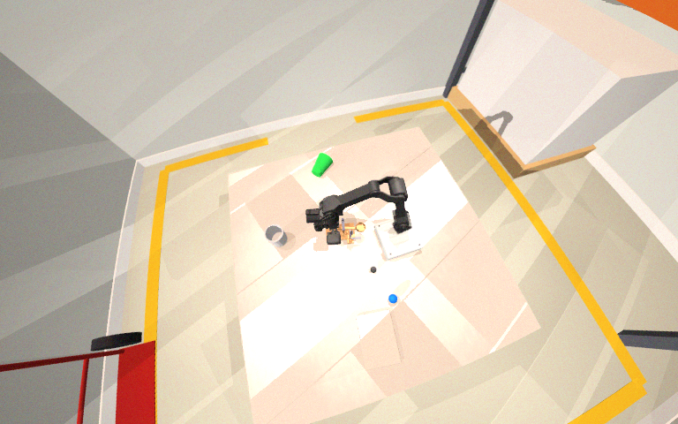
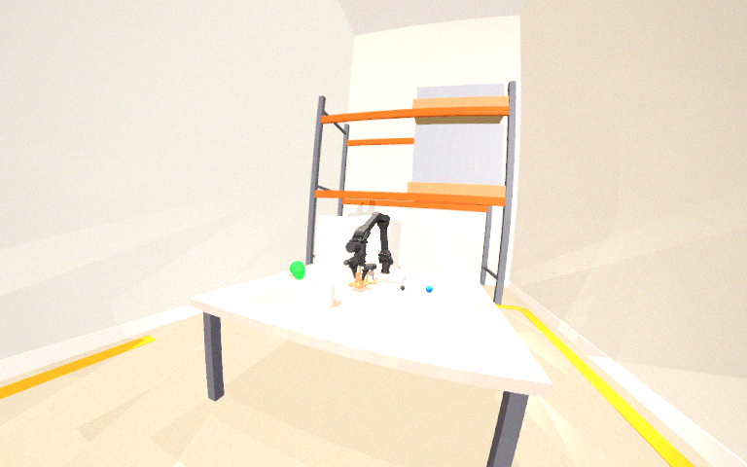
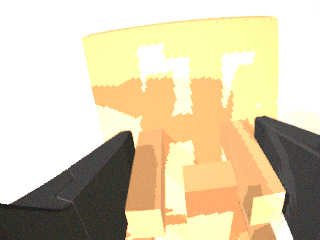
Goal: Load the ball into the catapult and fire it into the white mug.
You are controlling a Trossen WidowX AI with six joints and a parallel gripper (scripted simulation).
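Right now my gripper tip is 24 cm to the right of the dark ball, 10 cm past it and 4 cm above it. The rest, counted from my gripper tip: white mug 27 cm ahead, 9 cm to the right, 3 cm below; blue ball 39 cm to the left, 12 cm behind, 4 cm below; wooden catapult 6 cm behind, 4 cm to the left, 2 cm above.
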